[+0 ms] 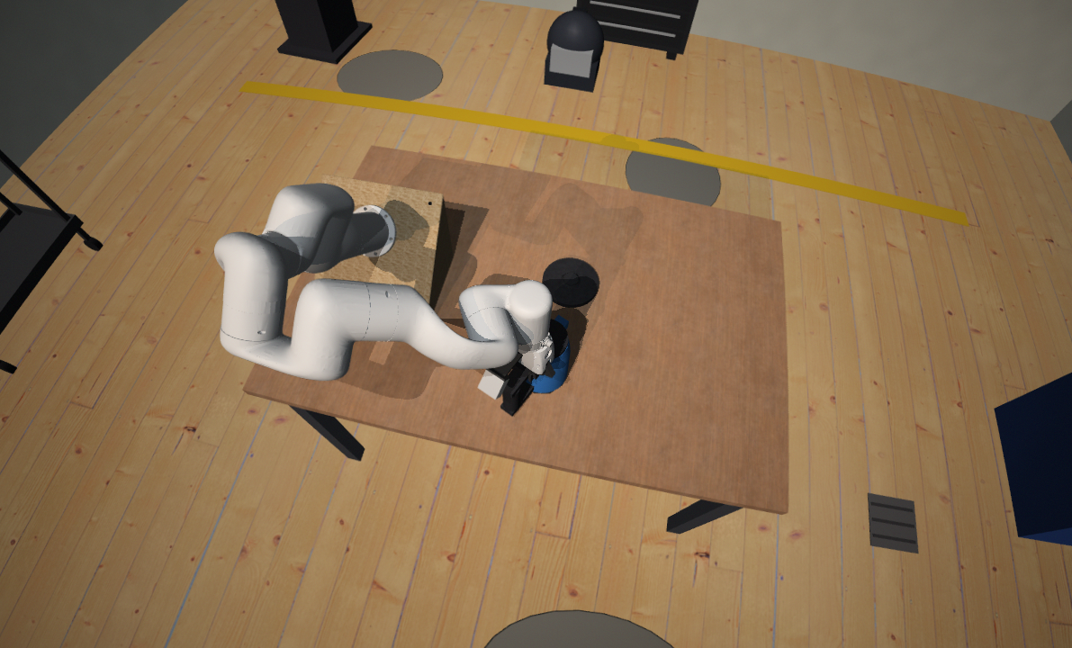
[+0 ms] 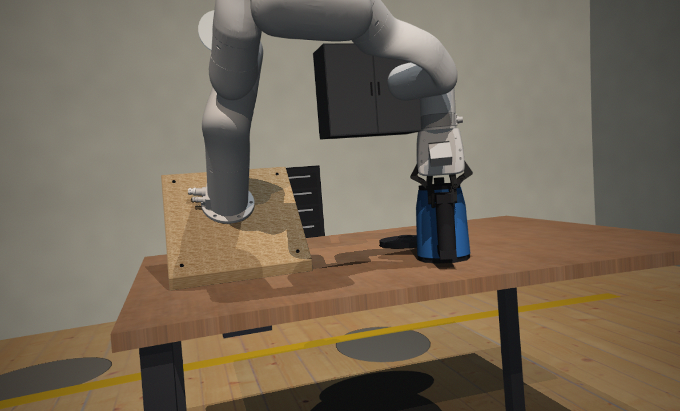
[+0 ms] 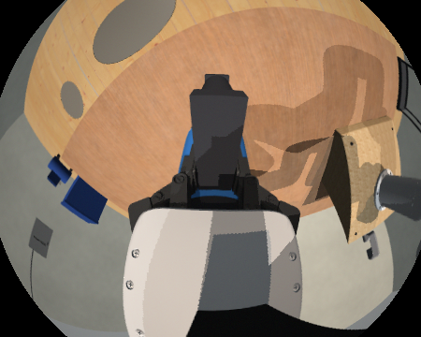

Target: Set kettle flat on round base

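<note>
My gripper is now 1 cm short of the blue kettle, 3 cm to the right of it and 5 cm above it. From my hand the other things lie so: round black base 1 cm ahead, 33 cm to the left, 14 cm below.
</note>
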